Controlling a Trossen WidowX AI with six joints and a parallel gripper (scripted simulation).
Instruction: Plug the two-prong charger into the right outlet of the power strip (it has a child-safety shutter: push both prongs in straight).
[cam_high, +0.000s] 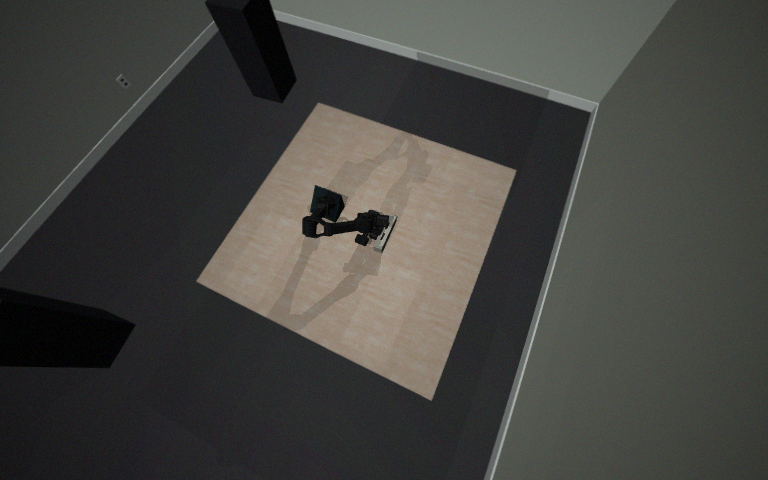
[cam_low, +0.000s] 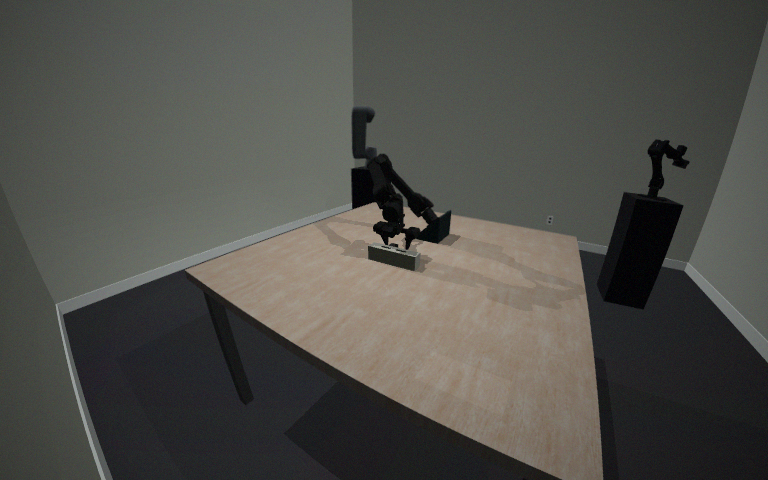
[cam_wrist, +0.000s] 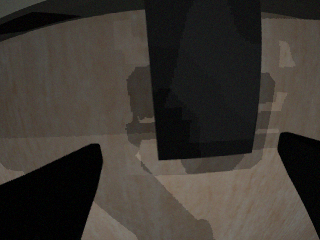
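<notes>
My gripper tip is 5 cm short of the black two-prong charger and 1 cm below it.
</notes>
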